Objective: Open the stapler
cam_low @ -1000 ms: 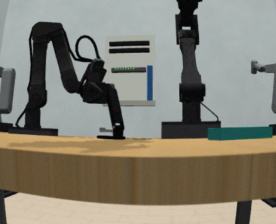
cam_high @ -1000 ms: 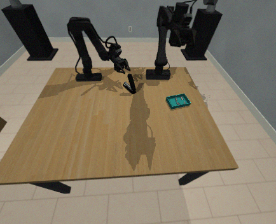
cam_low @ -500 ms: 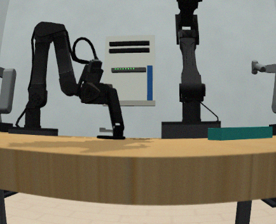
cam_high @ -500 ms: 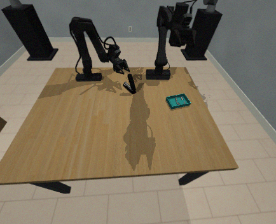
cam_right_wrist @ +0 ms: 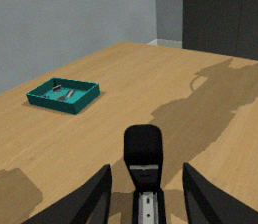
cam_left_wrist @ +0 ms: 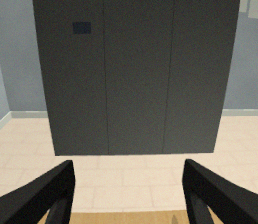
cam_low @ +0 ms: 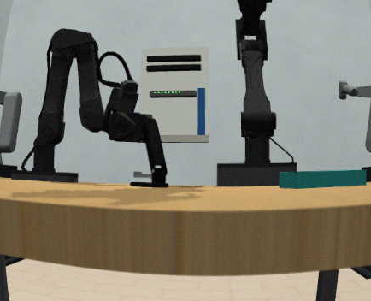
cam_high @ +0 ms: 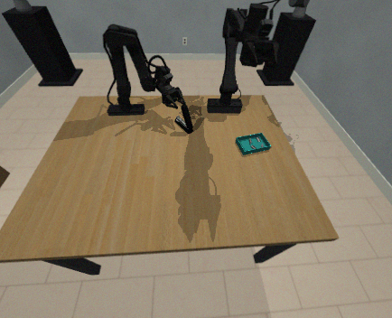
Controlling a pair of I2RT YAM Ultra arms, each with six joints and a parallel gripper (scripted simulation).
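Now: right hand 40 mm short of the stapler cover, 40 mm above it and 30 mm to the right of it. Round my right hand: teal tray (360 mm to the left, 170 mm ahead, 120 mm below); then black stapler (80 mm below, 30 mm ahead, 20 mm to the left).
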